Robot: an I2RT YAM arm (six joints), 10 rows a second.
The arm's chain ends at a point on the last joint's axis. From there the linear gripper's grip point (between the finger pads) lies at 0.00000 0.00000 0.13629 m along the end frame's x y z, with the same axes.
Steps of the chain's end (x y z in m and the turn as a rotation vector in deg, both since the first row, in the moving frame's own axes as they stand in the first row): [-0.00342, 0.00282, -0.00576, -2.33, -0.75, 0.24]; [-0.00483, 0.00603, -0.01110, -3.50, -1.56, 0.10]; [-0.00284, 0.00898, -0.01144, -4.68, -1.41, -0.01]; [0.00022, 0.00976, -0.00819, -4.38, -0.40, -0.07]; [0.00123, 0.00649, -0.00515, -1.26, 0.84, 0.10]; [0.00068, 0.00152, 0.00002, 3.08, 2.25, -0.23]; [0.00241, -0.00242, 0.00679, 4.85, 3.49, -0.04]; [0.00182, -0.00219, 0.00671, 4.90, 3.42, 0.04]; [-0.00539, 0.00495, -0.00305, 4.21, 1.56, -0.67]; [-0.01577, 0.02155, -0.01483, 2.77, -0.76, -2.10]
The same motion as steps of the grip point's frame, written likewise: [-0.00522, 0.00836, -0.00588, -2.33, -0.75, 0.24]; [-0.00855, 0.01435, -0.01140, -3.50, -1.56, 0.10]; [-0.00619, 0.02010, -0.01194, -4.68, -1.41, -0.01]; [-0.00072, 0.02017, -0.00859, -4.38, -0.40, -0.07]; [0.00323, 0.00949, -0.00520, -1.26, 0.84, 0.10]; [0.00601, -0.00581, -0.00028, 3.08, 2.25, -0.23]; [0.01069, -0.01394, 0.00605, 4.85, 3.49, -0.04]; [0.00994, -0.01382, 0.00597, 4.90, 3.42, 0.04]; [-0.00174, -0.00508, -0.00347, 4.21, 1.56, -0.67]; [-0.01770, 0.01500, -0.01500, 2.77, -0.76, -2.10]
